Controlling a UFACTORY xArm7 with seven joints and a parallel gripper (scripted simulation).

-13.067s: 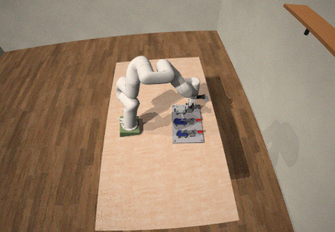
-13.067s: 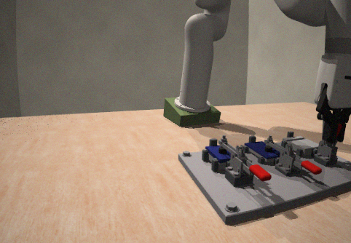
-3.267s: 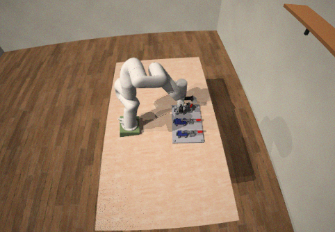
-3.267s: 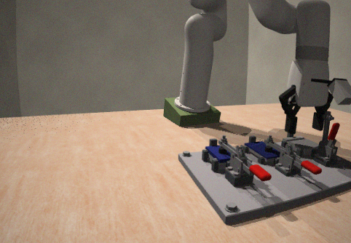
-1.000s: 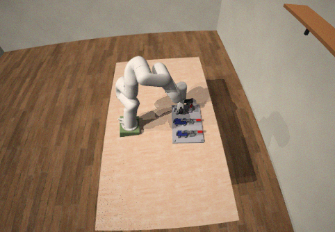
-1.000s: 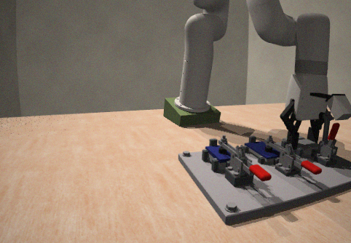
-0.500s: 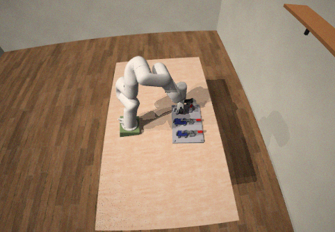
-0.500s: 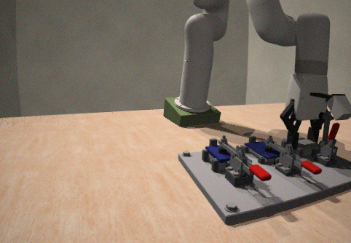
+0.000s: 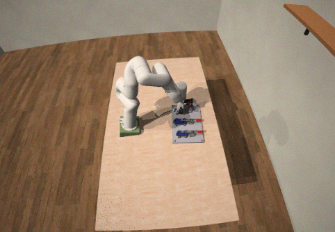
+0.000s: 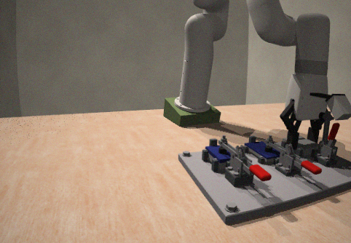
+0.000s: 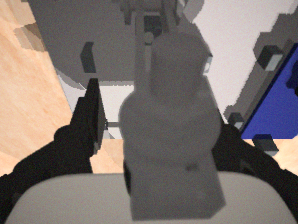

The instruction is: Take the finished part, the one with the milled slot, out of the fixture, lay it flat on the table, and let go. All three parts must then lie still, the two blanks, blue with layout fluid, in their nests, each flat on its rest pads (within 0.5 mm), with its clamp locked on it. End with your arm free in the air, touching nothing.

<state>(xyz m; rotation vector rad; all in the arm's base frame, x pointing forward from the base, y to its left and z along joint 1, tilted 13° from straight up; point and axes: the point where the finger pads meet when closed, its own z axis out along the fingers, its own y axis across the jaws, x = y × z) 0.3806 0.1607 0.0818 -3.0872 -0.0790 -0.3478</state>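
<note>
The blue blank lies 110 mm to the right of my hand and 20 mm below it. Also, from my hand: grey fixture plate (50 mm ahead, 110 mm to the right, 30 mm below); grey finished part (10 mm behind, 10 mm below).
</note>
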